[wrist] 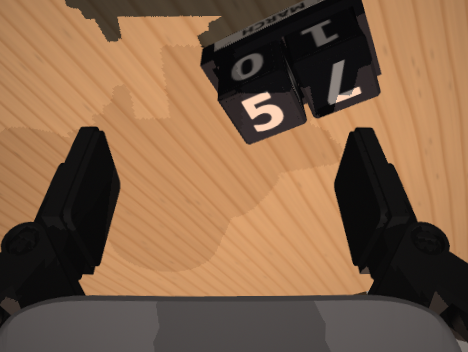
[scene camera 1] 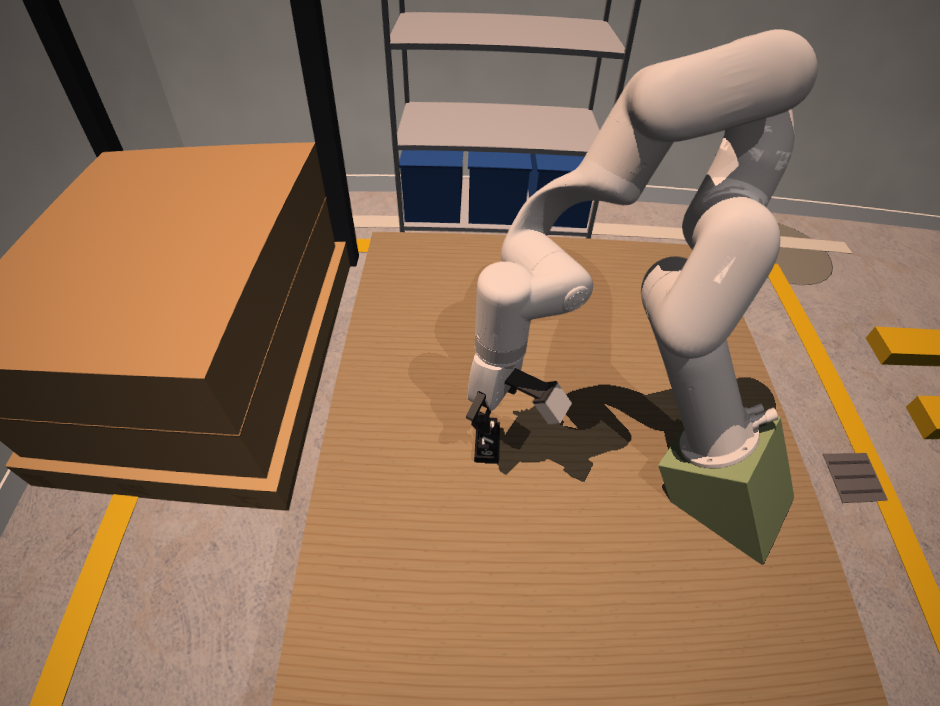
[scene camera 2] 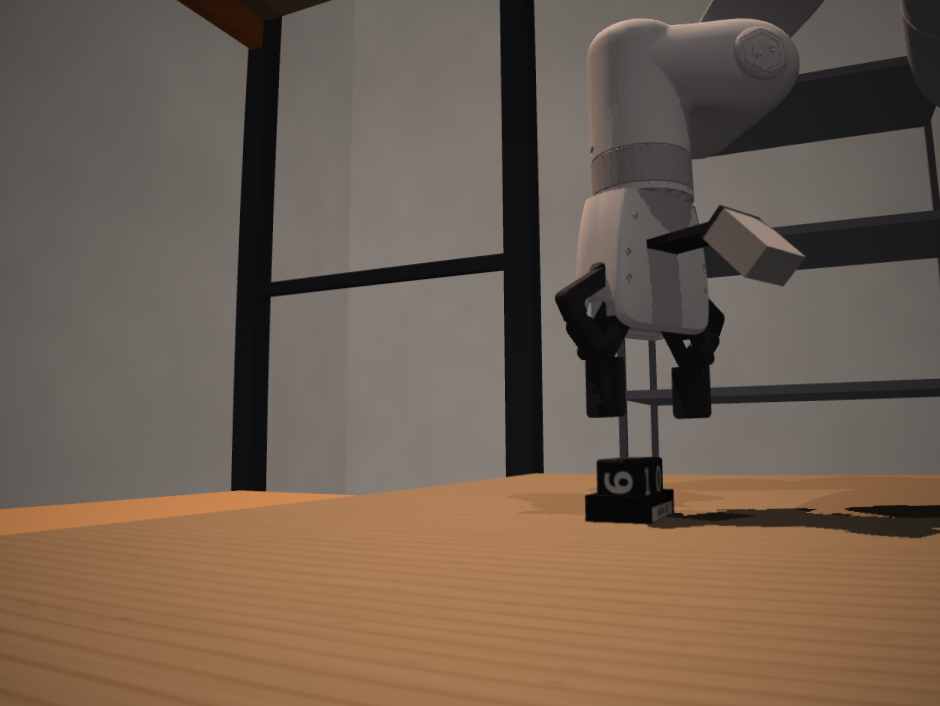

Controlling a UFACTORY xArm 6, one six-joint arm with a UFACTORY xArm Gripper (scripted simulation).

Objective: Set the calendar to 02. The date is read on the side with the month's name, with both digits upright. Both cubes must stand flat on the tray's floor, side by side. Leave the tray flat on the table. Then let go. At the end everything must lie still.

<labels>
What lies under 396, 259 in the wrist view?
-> My gripper.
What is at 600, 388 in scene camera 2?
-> My gripper.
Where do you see a black calendar tray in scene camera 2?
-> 647, 509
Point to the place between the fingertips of my gripper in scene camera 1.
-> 494, 409
</labels>
